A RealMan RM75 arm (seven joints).
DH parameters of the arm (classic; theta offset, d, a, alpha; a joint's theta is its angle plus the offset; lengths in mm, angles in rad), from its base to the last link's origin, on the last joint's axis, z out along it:
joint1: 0 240.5 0 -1.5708
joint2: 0 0 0 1.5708
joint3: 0 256 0 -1.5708
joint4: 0 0 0 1.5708
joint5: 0 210 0 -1.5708
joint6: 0 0 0 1.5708
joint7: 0 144 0 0
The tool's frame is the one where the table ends.
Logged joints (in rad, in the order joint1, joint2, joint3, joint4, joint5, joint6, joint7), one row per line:
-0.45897 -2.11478 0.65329 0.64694 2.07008 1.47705 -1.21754
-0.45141 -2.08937 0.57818 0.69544 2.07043 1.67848 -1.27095
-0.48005 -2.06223 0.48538 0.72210 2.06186 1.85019 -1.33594
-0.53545 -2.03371 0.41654 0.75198 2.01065 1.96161 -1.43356
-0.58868 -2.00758 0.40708 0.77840 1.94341 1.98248 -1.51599
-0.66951 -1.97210 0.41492 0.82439 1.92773 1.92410 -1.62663
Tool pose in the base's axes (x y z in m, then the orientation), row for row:
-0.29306 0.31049 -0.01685 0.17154 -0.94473 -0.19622 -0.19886
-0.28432 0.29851 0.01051 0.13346 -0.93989 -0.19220 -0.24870
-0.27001 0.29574 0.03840 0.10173 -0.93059 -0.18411 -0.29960
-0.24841 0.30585 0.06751 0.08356 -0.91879 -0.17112 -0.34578
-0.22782 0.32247 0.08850 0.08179 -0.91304 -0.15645 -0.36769
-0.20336 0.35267 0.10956 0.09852 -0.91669 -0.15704 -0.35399
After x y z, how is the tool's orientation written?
As a quaternion, w x y z.
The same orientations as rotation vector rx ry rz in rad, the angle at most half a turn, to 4 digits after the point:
-2.6820 -0.5570 -0.5645
-2.7255 -0.5573 -0.7212
-2.7481 -0.5437 -0.8847
-2.7423 -0.5107 -1.0321
-2.7280 -0.4674 -1.0986
-2.7121 -0.4646 -1.0473

